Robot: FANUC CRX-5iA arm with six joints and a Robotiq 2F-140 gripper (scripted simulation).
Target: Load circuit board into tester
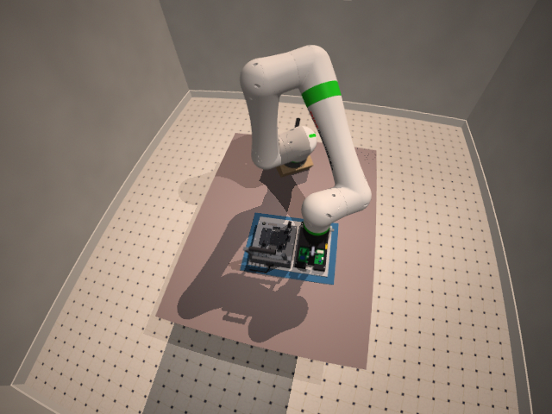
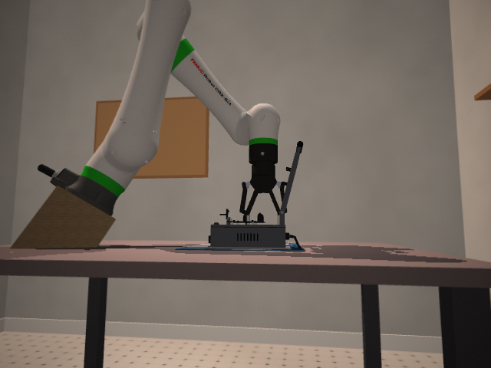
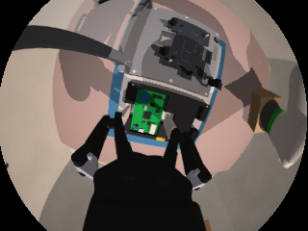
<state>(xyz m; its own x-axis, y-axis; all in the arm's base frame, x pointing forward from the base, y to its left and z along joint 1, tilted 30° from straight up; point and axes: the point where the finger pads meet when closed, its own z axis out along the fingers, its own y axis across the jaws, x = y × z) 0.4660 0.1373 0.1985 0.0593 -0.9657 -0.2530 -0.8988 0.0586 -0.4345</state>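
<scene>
Now: hand 30 mm above the green circuit board. Also, from my hand: latch hook (90 mm behind, 120 mm to the right, 40 mm above); then tester (130 mm to the right, 60 mm above); then tester plate (20 mm behind, 170 mm to the right, 20 mm above).
</scene>
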